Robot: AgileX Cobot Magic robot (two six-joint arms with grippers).
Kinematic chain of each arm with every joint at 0, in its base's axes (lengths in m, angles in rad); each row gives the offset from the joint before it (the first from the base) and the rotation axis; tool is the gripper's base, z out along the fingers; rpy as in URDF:
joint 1: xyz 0 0 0.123 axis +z
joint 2: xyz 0 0 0 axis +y
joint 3: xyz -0.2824 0 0.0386 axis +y
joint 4: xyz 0.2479 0 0.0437 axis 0.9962 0 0.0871
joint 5: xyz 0 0 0 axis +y
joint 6: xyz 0.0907 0 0.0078 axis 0.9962 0 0.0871
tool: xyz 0 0 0 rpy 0 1.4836 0
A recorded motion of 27 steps. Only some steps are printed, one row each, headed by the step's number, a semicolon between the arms.
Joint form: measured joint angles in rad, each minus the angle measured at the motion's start. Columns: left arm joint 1, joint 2, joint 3, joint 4, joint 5, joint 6; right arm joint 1, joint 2, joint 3, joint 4, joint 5, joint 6.
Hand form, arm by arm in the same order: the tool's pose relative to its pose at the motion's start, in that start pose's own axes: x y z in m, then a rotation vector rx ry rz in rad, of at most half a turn. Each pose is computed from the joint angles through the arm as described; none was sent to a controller.
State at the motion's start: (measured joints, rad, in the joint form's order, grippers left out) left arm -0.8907 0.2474 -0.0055 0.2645 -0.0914 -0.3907; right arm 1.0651 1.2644 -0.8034 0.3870 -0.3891 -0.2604
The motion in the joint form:
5: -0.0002 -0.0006 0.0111 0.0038 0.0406 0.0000; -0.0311 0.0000 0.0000 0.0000 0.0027 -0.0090
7: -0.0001 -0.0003 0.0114 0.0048 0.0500 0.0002; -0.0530 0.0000 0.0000 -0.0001 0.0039 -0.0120
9: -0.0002 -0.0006 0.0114 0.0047 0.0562 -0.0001; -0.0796 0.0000 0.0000 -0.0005 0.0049 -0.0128
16: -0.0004 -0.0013 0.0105 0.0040 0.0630 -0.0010; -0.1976 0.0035 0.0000 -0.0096 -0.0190 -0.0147
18: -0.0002 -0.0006 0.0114 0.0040 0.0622 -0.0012; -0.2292 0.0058 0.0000 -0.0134 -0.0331 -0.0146
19: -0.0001 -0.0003 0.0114 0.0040 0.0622 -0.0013; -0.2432 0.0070 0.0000 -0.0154 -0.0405 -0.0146
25: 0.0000 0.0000 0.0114 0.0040 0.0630 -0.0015; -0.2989 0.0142 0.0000 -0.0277 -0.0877 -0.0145
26: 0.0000 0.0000 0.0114 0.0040 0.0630 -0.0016; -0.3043 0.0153 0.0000 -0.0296 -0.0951 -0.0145
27: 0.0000 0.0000 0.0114 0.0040 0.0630 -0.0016; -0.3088 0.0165 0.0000 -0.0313 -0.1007 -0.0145
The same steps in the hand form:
5: 0.0072 0.0019 -0.0002 -0.0163 0.0481 0.0036; -0.0006 -0.0087 0.0007 0.0303 -0.0003 -0.0086
7: 0.0081 0.0022 -0.0002 -0.0200 0.0574 0.0048; -0.0011 -0.0148 0.0011 0.0517 -0.0011 -0.0114
9: 0.0086 0.0024 -0.0003 -0.0223 0.0628 0.0044; -0.0018 -0.0223 0.0013 0.0778 -0.0026 -0.0122
16: 0.0088 0.0026 -0.0004 -0.0246 0.0675 0.0029; -0.0063 -0.0559 0.0006 0.1986 -0.0329 -0.0234
18: 0.0091 0.0026 -0.0003 -0.0247 0.0683 0.0026; -0.0078 -0.0650 0.0000 0.2325 -0.0469 -0.0283
19: 0.0091 0.0026 -0.0003 -0.0248 0.0686 0.0025; -0.0085 -0.0691 -0.0004 0.2478 -0.0540 -0.0310
25: 0.0092 0.0027 -0.0003 -0.0252 0.0696 0.0023; -0.0123 -0.0855 -0.0021 0.3111 -0.0963 -0.0491
26: 0.0092 0.0027 -0.0003 -0.0252 0.0696 0.0022; -0.0128 -0.0872 -0.0023 0.3176 -0.1027 -0.0520
27: 0.0092 0.0027 -0.0003 -0.0252 0.0696 0.0022; -0.0131 -0.0885 -0.0024 0.3229 -0.1071 -0.0544

